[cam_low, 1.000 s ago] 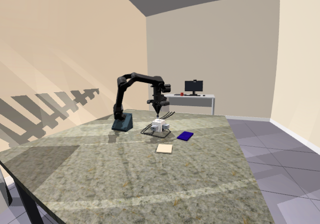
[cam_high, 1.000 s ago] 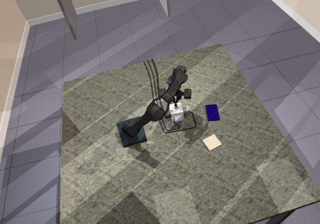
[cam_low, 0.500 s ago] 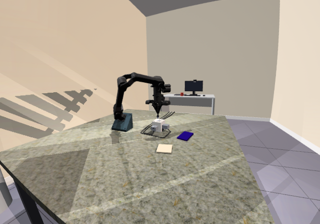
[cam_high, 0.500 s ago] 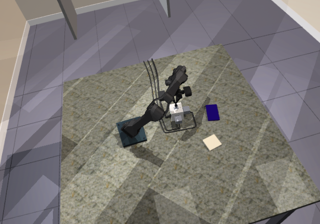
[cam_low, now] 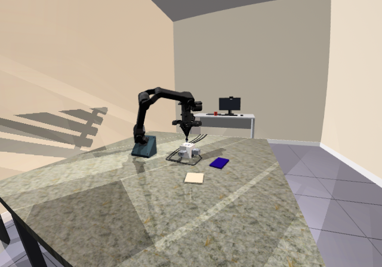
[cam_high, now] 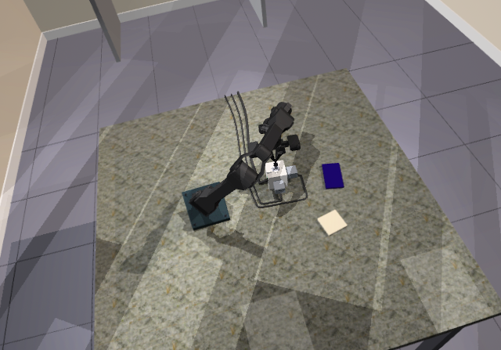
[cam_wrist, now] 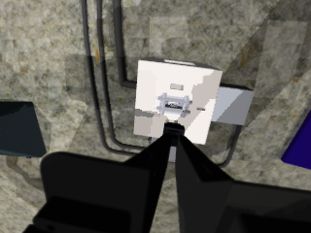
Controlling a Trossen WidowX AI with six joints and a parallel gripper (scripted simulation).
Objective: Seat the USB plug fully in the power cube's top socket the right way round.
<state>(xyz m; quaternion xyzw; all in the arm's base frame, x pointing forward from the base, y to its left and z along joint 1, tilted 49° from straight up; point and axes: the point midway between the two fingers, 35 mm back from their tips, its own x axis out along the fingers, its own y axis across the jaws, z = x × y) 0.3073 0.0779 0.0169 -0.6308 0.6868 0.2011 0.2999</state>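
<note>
My gripper tip is now 1 cm to the right of the USB socket and 7 cm above it. From my gripper tip the other things lie so: dark blue flat block (22 cm ahead, 6 cm to the right, 13 cm below); then dark USB plug (2 cm below); then beige flat block (13 cm ahead, 26 cm to the right, 13 cm below).
</note>
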